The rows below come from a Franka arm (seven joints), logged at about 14 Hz.
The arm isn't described. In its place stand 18 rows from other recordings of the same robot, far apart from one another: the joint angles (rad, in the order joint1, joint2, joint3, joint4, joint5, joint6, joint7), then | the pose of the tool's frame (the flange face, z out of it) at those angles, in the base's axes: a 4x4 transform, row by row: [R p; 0 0 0 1], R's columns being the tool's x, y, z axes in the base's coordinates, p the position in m.
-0.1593 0.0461 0.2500 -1.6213 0.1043 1.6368 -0.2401 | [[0.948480 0.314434 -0.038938 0.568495], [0.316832 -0.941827 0.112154 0.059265], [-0.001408 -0.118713 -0.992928 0.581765], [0 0 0 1]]
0.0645 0.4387 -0.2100 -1.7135 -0.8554 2.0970 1.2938 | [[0.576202 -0.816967 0.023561 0.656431], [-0.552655 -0.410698 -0.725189 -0.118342], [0.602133 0.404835 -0.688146 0.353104], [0 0 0 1]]
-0.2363 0.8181 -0.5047 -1.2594 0.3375 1.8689 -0.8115 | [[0.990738 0.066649 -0.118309 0.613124], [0.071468 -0.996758 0.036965 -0.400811], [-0.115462 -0.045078 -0.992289 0.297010], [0 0 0 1]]
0.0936 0.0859 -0.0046 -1.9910 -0.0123 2.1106 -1.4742 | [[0.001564 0.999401 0.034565 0.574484], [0.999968 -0.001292 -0.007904 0.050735], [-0.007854 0.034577 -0.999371 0.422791], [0 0 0 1]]
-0.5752 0.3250 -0.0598 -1.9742 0.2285 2.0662 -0.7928 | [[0.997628 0.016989 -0.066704 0.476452], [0.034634 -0.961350 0.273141 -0.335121], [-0.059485 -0.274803 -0.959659 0.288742], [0 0 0 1]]
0.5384 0.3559 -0.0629 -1.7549 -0.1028 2.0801 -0.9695 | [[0.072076 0.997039 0.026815 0.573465], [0.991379 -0.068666 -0.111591 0.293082], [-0.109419 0.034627 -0.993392 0.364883], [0 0 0 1]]
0.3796 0.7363 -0.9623 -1.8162 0.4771 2.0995 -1.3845 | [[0.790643 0.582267 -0.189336 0.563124], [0.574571 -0.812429 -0.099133 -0.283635], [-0.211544 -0.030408 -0.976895 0.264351], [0 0 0 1]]
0.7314 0.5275 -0.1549 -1.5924 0.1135 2.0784 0.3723 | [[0.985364 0.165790 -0.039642 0.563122], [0.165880 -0.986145 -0.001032 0.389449], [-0.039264 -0.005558 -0.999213 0.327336], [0 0 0 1]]
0.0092 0.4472 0.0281 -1.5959 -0.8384 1.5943 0.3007 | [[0.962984 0.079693 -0.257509 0.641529], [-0.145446 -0.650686 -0.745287 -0.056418], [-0.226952 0.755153 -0.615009 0.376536], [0 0 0 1]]
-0.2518 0.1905 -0.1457 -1.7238 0.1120 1.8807 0.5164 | [[0.583748 -0.811929 0.003078 0.571805], [-0.809188 -0.581458 0.084390 -0.225225], [-0.066729 -0.051753 -0.996428 0.467492], [0 0 0 1]]
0.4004 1.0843 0.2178 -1.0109 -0.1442 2.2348 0.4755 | [[0.990241 0.099932 0.097143 0.686388], [0.085726 -0.986323 0.140777 0.401962], [0.109883 -0.131076 -0.985264 0.203015], [0 0 0 1]]
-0.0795 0.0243 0.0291 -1.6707 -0.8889 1.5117 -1.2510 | [[0.247831 0.952793 -0.175400 0.548472], [0.572689 -0.290109 -0.766723 -0.114934], [-0.781414 0.089568 -0.617552 0.600986], [0 0 0 1]]
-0.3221 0.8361 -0.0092 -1.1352 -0.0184 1.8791 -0.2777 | [[0.994486 -0.044589 -0.094917 0.712589], [-0.044159 -0.999003 0.006628 -0.244436], [-0.095118 -0.002400 -0.995463 0.295263], [0 0 0 1]]
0.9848 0.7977 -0.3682 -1.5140 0.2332 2.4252 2.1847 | [[-0.033071 -0.981487 0.188654 0.563265], [-0.998896 0.038762 0.026557 0.459806], [-0.033378 -0.187568 -0.981684 0.228590], [0 0 0 1]]
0.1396 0.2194 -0.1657 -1.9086 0.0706 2.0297 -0.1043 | [[0.994630 0.044500 -0.093434 0.595841], [0.047452 -0.998434 0.029616 -0.007627], [-0.091970 -0.033891 -0.995185 0.376988], [0 0 0 1]]
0.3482 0.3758 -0.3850 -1.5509 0.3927 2.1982 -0.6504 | [[0.830019 0.460517 0.314630 0.692654], [0.424485 -0.887521 0.179220 0.025115], [0.361775 -0.015200 -0.932142 0.477473], [0 0 0 1]]
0.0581 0.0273 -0.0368 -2.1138 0.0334 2.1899 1.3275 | [[0.243799 -0.968614 0.048475 0.551834], [-0.969716 -0.242713 0.027232 0.013042], [-0.014612 -0.053646 -0.998453 0.406203], [0 0 0 1]]
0.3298 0.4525 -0.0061 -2.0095 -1.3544 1.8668 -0.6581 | [[-0.065948 0.945002 0.320347 0.571413], [0.351540 0.322466 -0.878883 0.112815], [-0.933847 0.054654 -0.353472 0.234397], [0 0 0 1]]
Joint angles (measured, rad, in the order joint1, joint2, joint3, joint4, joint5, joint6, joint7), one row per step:
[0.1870, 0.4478, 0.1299, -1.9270, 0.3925, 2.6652, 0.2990]
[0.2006, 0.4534, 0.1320, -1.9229, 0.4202, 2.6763, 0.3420]
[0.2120, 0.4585, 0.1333, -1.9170, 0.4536, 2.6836, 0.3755]
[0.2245, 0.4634, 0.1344, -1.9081, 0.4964, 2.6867, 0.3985]
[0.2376, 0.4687, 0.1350, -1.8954, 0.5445, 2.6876, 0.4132]
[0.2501, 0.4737, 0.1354, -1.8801, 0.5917, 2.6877, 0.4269]
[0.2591, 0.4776, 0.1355, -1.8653, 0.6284, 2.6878, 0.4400]
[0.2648, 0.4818, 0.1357, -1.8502, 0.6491, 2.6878, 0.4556]
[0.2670, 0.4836, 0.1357, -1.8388, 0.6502, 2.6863, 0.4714]
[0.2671, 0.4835, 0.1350, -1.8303, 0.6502, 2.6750, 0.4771]
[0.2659, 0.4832, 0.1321, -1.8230, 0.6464, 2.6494, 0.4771]
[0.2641, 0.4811, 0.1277, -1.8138, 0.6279, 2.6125, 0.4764]
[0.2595, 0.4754, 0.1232, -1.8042, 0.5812, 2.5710, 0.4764]
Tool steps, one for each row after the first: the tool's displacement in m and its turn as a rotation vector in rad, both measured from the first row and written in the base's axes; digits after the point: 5 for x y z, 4 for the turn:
[-0.00111, 0.00873, -0.00087, 0.0292, 0.0120, -0.0477]
[-0.00156, 0.01568, -0.00115, 0.0601, 0.0248, -0.0925]
[-0.00180, 0.02329, -0.00058, 0.0953, 0.0386, -0.1321]
[-0.00135, 0.03122, 0.00105, 0.1331, 0.0511, -0.1667]
[-0.00023, 0.03900, 0.00392, 0.1714, 0.0620, -0.1999]
[0.00151, 0.04474, 0.00742, 0.2032, 0.0693, -0.2284]
[0.00401, 0.04899, 0.01109, 0.2258, 0.0730, -0.2507]
[0.00634, 0.05130, 0.01487, 0.2351, 0.0728, -0.2623]
[0.00781, 0.05232, 0.01770, 0.2400, 0.0778, -0.2629]
[0.00858, 0.05214, 0.01879, 0.2389, 0.0926, -0.2536]
[0.00939, 0.05181, 0.02105, 0.2280, 0.1091, -0.2310]
[0.01054, 0.05016, 0.02570, 0.1980, 0.1174, -0.1923]

